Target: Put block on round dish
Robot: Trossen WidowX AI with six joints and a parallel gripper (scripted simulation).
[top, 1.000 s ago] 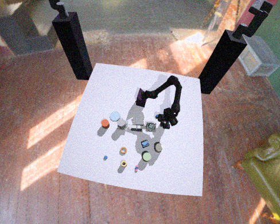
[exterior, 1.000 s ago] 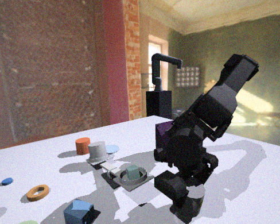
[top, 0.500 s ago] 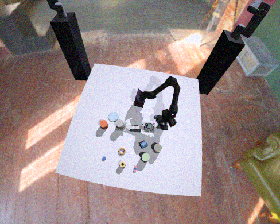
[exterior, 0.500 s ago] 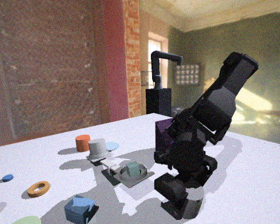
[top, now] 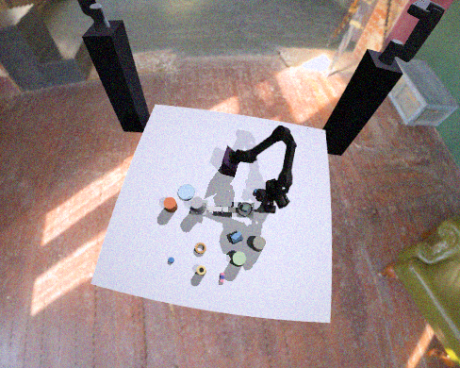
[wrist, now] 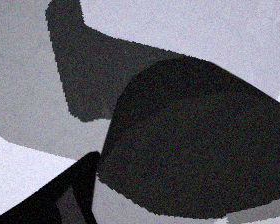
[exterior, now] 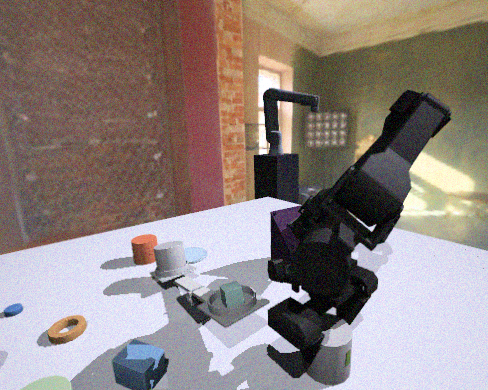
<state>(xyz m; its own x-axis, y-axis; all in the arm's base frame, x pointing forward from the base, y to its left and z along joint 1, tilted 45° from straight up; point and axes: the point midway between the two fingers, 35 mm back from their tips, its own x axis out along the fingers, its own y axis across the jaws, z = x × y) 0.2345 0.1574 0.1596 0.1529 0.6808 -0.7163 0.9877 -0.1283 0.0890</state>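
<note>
The teal block lies 13 cm to the right of my gripper tip, 7 cm ahead of it and 6 cm above it. The rest, counted from my gripper tip: small balance 26 cm to the right, 7 cm ahead, 1 cm above; green cylinder 35 cm ahead, 16 cm to the right, 1 cm above; cream cylinder 25 cm ahead, 6 cm to the right, 1 cm above.
</note>
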